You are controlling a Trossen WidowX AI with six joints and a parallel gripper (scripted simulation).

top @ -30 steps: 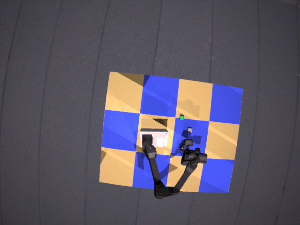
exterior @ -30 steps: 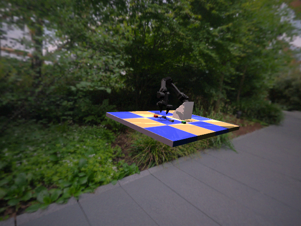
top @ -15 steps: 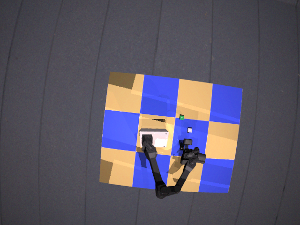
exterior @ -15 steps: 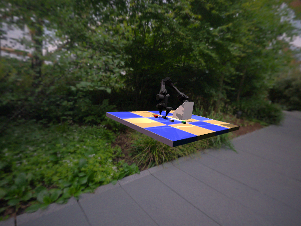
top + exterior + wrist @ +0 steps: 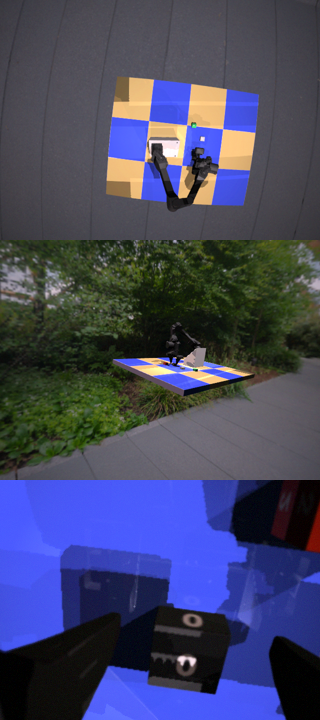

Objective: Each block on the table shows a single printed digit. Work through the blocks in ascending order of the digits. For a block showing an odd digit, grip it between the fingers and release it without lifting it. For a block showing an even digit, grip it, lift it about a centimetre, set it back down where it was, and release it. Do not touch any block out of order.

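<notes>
The green block is 1 cm behind my gripper tip and 24 cm to the left of it. Round my gripper tip: black block 1 cm behind; then grey block 5 cm ahead, 14 cm to the left; then red block 5 cm ahead, 5 cm to the right.
</notes>
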